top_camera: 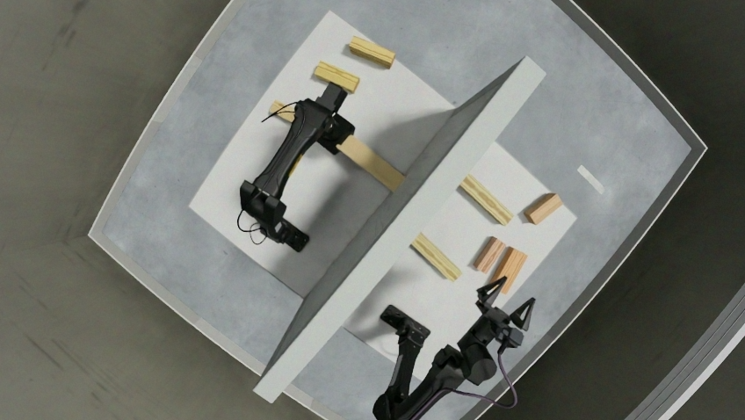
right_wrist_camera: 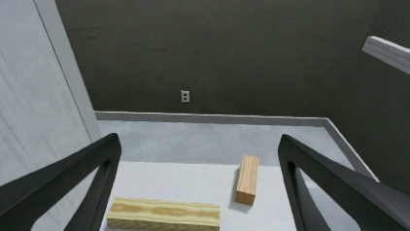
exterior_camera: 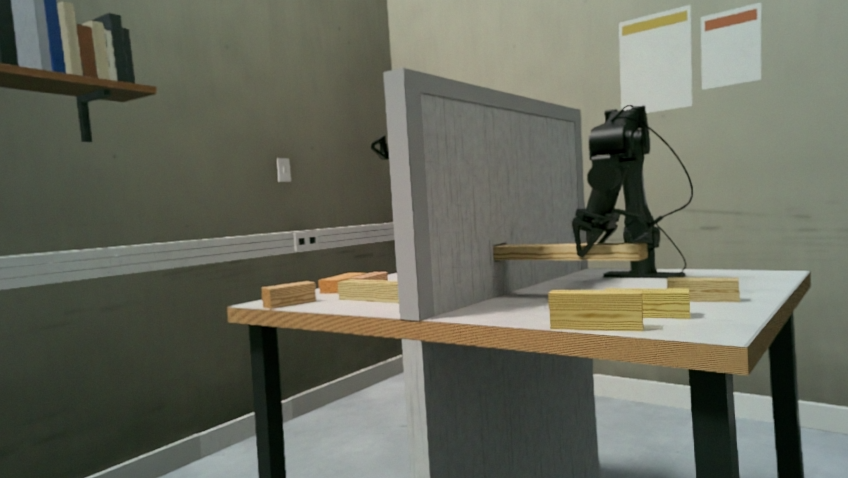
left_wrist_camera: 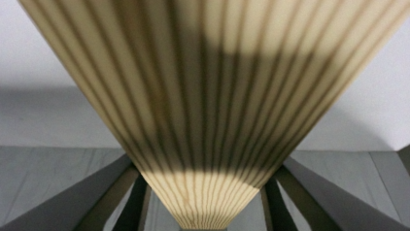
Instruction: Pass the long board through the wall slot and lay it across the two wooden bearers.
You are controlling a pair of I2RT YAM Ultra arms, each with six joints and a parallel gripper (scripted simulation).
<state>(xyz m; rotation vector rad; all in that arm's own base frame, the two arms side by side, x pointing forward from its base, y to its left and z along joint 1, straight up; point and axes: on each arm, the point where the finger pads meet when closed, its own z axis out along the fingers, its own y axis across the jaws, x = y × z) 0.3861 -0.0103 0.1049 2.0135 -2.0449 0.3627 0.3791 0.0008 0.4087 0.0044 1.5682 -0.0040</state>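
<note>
Now: left hand 5 cm to the left of the long board. Also, from my left hand: offcut (28 cm ahead, 68 cm to the right, 8 cm below); then wooden bearer (16 cm ahead, 48 cm to the right, 8 cm below).
</note>
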